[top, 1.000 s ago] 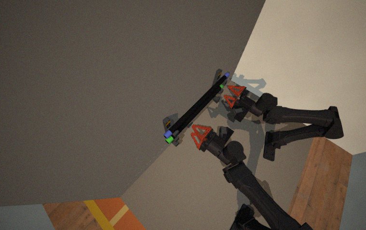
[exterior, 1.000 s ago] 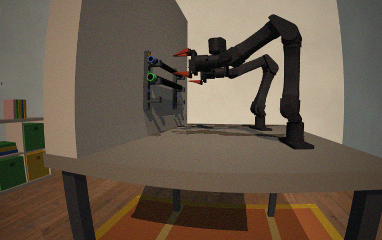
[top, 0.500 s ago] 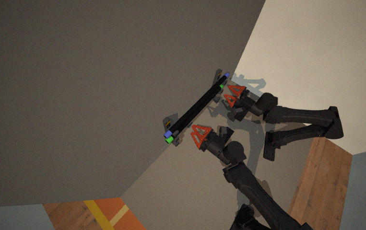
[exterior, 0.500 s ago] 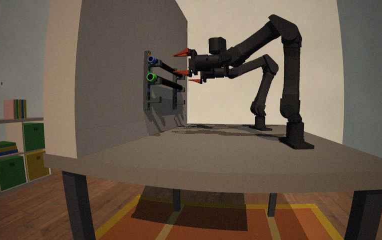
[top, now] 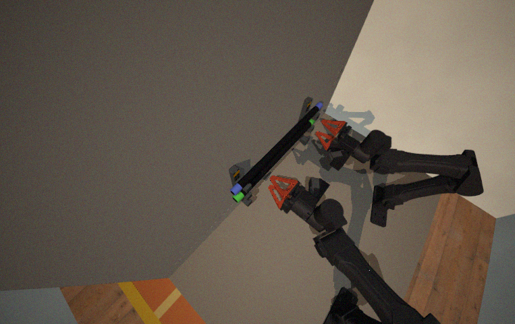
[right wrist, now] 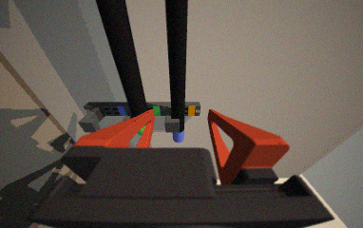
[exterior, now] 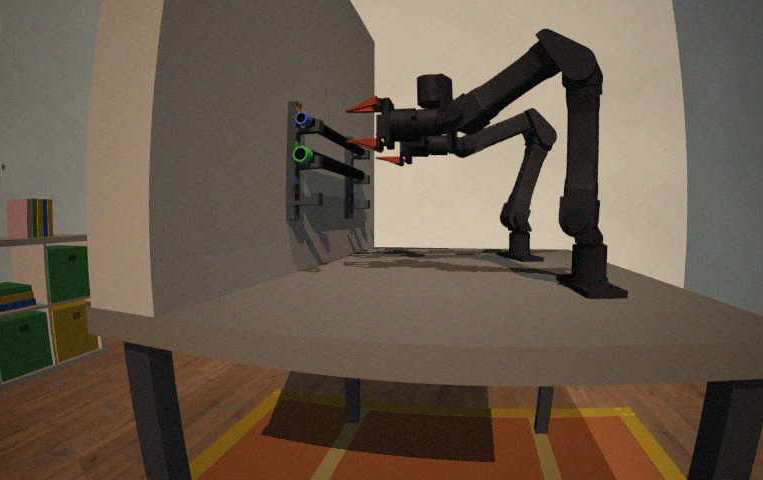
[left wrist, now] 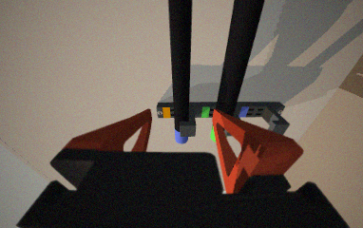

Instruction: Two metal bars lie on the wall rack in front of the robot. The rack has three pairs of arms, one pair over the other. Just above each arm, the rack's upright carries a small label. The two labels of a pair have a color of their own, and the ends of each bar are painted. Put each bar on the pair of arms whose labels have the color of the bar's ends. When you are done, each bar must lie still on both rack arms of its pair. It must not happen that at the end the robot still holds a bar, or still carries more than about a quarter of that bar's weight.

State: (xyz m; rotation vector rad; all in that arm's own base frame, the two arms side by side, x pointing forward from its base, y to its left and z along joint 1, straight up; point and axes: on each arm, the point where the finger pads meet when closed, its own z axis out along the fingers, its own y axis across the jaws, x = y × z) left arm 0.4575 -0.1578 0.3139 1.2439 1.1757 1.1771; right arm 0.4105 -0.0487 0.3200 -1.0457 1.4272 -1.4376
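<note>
Now: the blue-ended bar 8 cm ahead of my right hand, 14 cm to the left of it and 1 cm below it. Also, from my right hand: green-ended bar (9 cm ahead, 15 cm to the left, 8 cm below); then grey wall panel (19 cm ahead, 14 cm to the left, 10 cm above).
My left gripper is now 5 cm short of the blue-ended bar and 16 cm to the left of it. Round my left hand: green-ended bar: 5 cm ahead, 15 cm to the right, 7 cm below; then grey wall panel: 16 cm ahead, 15 cm to the right, 11 cm above.
</note>
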